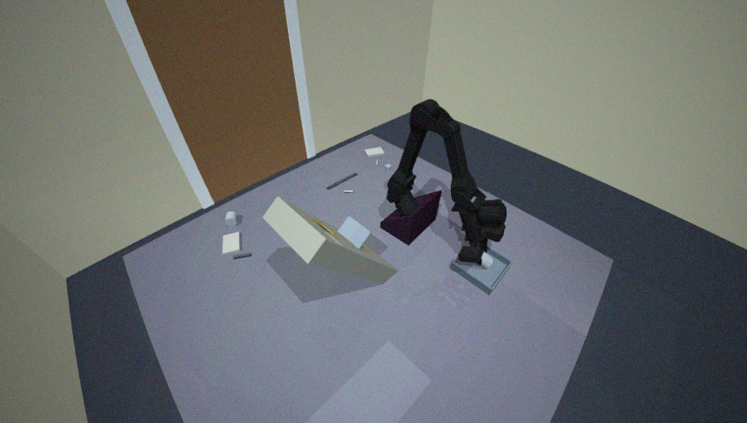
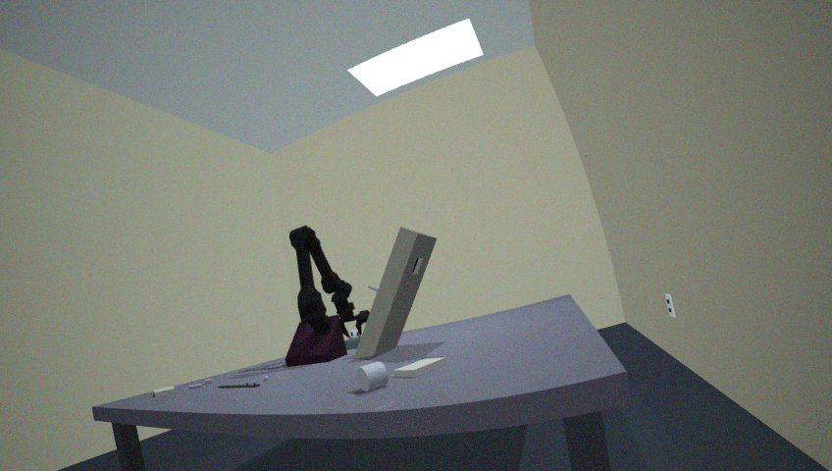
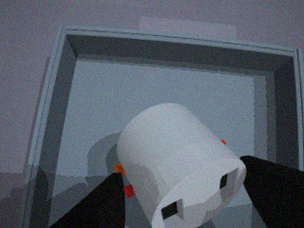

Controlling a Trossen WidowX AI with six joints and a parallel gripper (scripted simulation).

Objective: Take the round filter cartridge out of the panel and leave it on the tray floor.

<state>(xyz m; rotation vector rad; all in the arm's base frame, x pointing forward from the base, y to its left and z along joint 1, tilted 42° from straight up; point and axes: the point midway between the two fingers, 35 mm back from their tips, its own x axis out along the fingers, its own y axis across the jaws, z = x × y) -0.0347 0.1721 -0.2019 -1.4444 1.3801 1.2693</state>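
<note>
Right now my gripper tip is right at the round filter cartridge. From my gripper tip the other things lie so: grey shelf 300 mm ahead, 290 mm to the right, 130 mm above; dark rod 520 mm ahead, 630 mm to the right, 40 mm below; tray 40 mm below.
</note>
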